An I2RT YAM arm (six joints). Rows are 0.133 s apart.
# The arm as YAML. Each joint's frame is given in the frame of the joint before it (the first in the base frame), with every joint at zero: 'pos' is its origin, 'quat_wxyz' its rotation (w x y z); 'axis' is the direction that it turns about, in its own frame. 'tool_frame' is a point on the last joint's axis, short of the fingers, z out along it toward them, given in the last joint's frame.
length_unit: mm
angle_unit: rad
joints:
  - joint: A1
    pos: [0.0, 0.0, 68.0]
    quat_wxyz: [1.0, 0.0, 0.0, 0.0]
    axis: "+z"
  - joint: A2
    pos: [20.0, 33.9, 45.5]
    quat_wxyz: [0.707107, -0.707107, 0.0, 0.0]
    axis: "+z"
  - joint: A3
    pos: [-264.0, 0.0, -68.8]
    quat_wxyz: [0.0, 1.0, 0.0, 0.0]
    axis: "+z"
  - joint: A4
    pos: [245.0, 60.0, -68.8]
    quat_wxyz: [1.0, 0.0, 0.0, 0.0]
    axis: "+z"
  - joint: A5
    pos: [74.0, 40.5, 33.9]
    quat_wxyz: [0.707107, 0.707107, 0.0, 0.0]
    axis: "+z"
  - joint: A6
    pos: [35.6, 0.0, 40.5]
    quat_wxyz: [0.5, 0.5, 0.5, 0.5]
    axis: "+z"
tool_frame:
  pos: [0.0, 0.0, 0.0]
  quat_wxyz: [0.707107, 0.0, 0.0, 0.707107]
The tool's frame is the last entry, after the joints.
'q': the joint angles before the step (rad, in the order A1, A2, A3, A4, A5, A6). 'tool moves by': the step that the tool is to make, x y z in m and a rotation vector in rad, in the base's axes. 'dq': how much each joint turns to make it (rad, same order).
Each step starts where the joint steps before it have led.
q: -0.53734, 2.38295, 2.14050, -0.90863, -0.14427, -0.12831
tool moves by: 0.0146, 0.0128, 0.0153, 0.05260, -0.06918, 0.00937
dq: 0.03160, 0.01573, 0.07904, -0.01986, -0.06292, 0.05513
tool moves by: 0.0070, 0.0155, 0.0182, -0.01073, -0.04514, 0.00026
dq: 0.03335, -0.02787, 0.01279, 0.01145, 0.00519, 0.03545
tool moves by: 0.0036, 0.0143, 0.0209, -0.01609, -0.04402, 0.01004
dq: 0.02848, -0.03257, 0.01556, 0.00219, 0.00517, 0.01877
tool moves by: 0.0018, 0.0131, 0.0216, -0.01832, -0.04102, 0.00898
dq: 0.02545, -0.02904, 0.02542, -0.00682, 0.00873, 0.01422
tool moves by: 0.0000, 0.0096, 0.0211, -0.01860, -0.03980, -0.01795
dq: 0.01902, -0.02450, 0.03146, -0.00687, 0.02301, 0.02941
